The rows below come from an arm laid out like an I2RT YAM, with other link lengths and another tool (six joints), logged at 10 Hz.
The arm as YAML. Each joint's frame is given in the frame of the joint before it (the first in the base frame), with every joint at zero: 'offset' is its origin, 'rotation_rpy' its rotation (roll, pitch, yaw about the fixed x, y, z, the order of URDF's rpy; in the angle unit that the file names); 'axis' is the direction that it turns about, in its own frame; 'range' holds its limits. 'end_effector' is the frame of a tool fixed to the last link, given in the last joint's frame.
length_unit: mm
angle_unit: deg
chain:
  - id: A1
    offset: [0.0, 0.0, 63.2]
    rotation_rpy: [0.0, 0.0, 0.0]
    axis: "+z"
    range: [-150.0, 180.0]
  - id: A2
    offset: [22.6, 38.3, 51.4]
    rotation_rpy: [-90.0, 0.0, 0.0]
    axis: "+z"
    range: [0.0, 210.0]
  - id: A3
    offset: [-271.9, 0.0, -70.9]
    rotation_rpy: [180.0, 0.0, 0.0]
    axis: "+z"
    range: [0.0, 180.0]
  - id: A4
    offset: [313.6, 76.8, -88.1]
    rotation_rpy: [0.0, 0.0, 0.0]
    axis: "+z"
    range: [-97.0, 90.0]
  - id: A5
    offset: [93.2, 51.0, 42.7]
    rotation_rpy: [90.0, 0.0, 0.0]
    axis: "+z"
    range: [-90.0, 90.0]
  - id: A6
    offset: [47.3, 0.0, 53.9]
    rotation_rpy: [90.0, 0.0, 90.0]
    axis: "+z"
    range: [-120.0, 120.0]
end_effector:
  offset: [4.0, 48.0, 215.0]
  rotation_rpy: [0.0, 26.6, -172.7]
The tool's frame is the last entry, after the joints.
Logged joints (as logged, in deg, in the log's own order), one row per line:
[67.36, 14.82, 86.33, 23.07, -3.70, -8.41]
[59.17, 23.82, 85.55, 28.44, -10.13, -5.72]
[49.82, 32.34, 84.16, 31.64, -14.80, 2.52]
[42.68, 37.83, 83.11, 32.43, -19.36, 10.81]
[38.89, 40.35, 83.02, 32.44, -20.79, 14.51]
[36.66, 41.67, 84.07, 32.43, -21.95, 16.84]
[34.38, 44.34, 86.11, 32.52, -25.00, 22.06]
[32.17, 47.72, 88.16, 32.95, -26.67, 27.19]
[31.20, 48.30, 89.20, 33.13, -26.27, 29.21]
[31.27, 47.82, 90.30, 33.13, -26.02, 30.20]
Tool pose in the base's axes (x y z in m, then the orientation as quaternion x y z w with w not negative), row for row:
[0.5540, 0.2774, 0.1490, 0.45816, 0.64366, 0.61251, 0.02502]
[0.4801, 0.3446, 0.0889, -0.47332, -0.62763, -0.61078, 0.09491]
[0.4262, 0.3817, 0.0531, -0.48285, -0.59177, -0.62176, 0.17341]
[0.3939, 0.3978, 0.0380, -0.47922, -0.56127, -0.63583, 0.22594]
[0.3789, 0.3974, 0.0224, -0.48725, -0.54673, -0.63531, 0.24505]
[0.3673, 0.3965, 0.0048, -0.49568, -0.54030, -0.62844, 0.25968]
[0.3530, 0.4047, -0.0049, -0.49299, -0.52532, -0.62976, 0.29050]
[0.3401, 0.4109, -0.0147, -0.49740, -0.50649, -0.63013, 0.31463]
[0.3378, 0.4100, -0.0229, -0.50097, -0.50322, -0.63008, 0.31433]
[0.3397, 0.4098, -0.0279, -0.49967, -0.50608, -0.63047, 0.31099]
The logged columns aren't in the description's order. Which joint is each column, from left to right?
Columns, left to right: A3, A6, A2, A1, A5, A4.
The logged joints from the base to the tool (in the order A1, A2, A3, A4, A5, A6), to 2 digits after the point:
[23.07, 86.33, 67.36, -8.41, -3.70, 14.82]
[28.44, 85.55, 59.17, -5.72, -10.13, 23.82]
[31.64, 84.16, 49.82, 2.52, -14.80, 32.34]
[32.43, 83.11, 42.68, 10.81, -19.36, 37.83]
[32.44, 83.02, 38.89, 14.51, -20.79, 40.35]
[32.43, 84.07, 36.66, 16.84, -21.95, 41.67]
[32.52, 86.11, 34.38, 22.06, -25.00, 44.34]
[32.95, 88.16, 32.17, 27.19, -26.67, 47.72]
[33.13, 89.20, 31.20, 29.21, -26.27, 48.30]
[33.13, 90.30, 31.27, 30.20, -26.02, 47.82]

